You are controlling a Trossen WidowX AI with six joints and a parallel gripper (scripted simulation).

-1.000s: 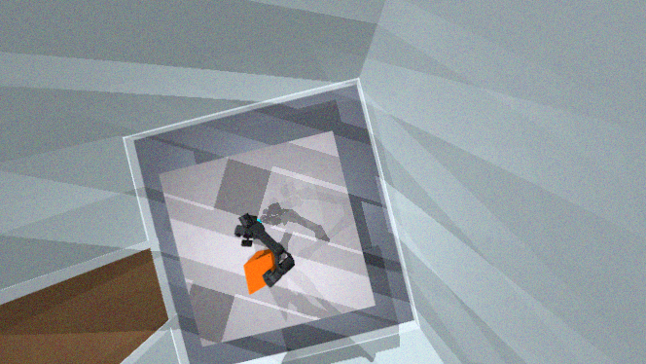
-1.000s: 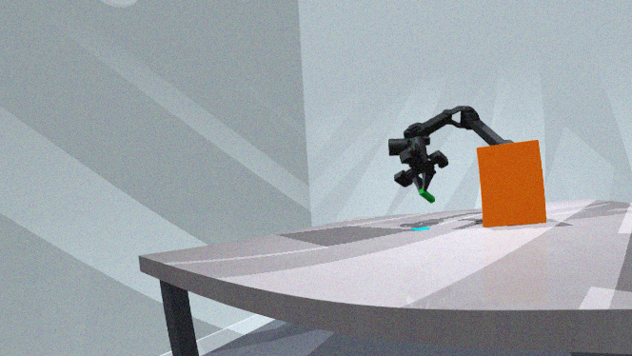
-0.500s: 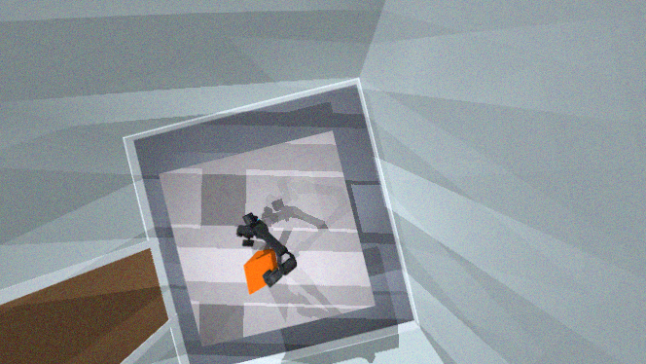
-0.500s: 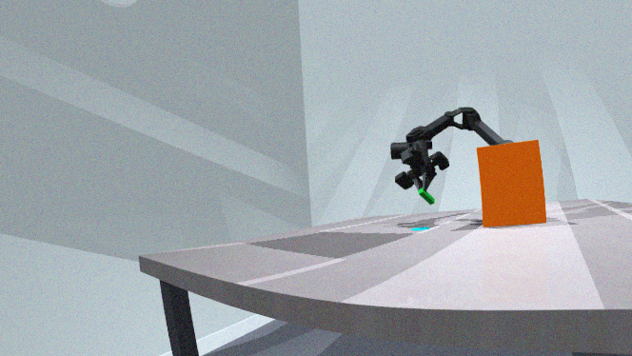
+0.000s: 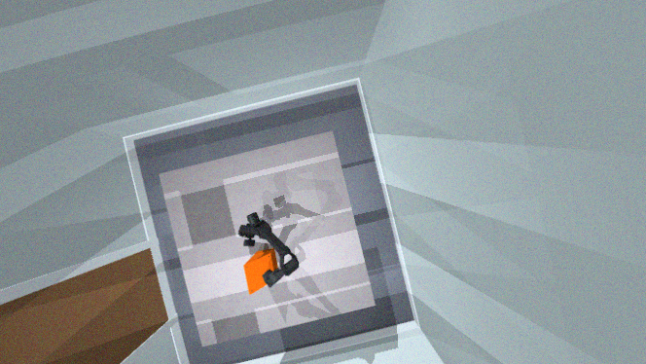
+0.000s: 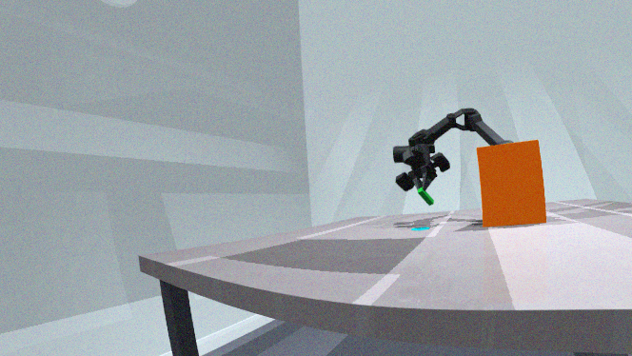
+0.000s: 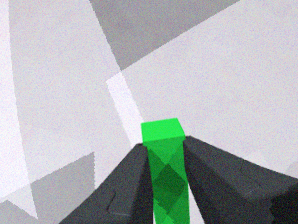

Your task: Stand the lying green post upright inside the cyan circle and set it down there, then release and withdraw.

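The cyan circle lies 1 cm ahead of my gripper tip, 4 cm to the right of it and 12 cm below it. The rest, counted from my gripper tip: green post: 1 cm behind, 1 cm to the right, 2 cm below.
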